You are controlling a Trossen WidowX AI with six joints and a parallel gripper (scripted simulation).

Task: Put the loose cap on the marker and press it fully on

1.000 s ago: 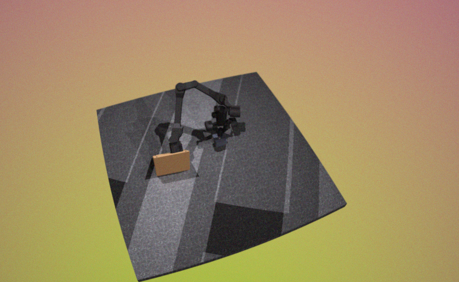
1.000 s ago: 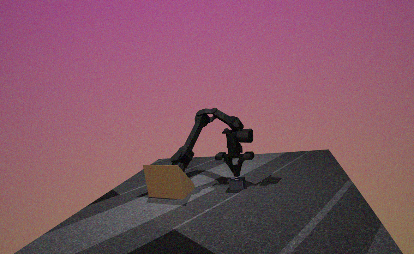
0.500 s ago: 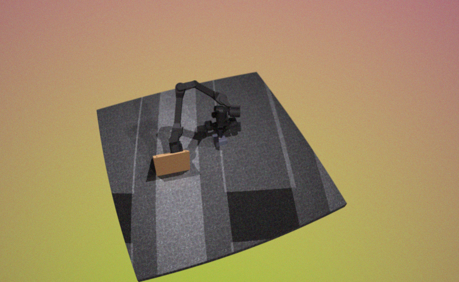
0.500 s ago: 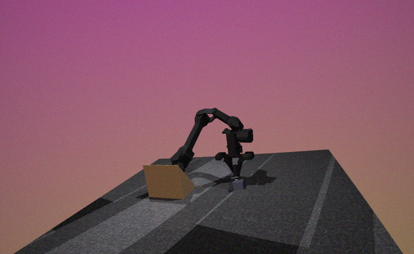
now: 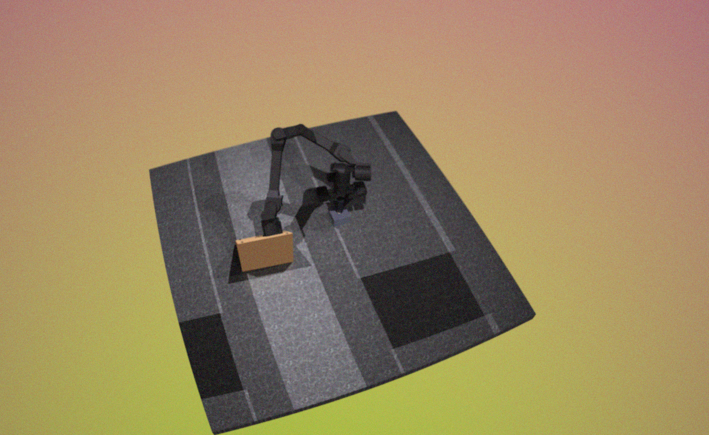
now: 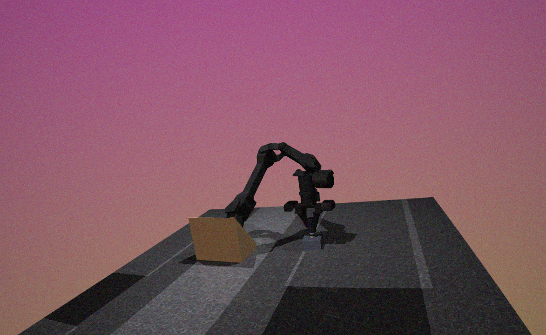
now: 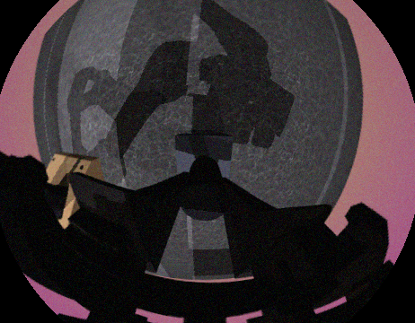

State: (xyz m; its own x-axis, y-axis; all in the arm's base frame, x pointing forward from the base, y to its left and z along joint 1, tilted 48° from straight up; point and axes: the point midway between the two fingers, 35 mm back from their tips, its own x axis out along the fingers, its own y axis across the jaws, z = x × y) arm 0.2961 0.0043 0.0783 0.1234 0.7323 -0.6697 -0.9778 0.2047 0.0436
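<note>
The dark marker cap is 10 mm above my gripper tip. From my gripper tip the other things lie so: grey holder block: 60 mm below.
</note>
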